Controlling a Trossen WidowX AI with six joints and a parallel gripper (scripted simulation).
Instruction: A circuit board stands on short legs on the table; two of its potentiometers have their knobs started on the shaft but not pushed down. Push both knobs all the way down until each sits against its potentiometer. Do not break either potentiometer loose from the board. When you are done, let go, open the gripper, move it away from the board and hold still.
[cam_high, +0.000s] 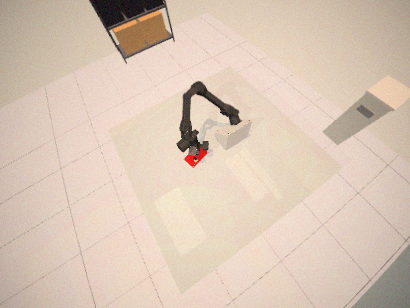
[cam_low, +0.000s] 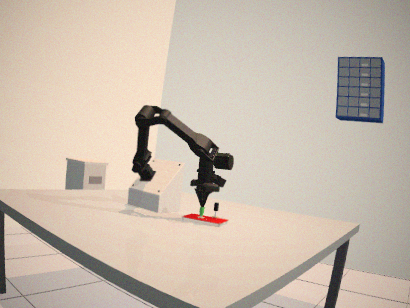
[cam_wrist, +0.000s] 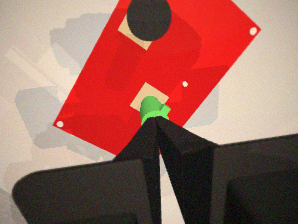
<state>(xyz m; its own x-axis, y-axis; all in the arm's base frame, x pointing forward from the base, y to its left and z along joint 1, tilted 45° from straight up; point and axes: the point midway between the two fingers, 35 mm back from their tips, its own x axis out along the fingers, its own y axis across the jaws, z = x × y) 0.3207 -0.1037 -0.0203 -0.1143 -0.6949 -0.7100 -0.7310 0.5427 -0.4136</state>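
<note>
The green knob is 2 cm below my gripper tip. The rest, counted from my gripper tip: black knob (4 cm ahead, 4 cm to the left).
</note>
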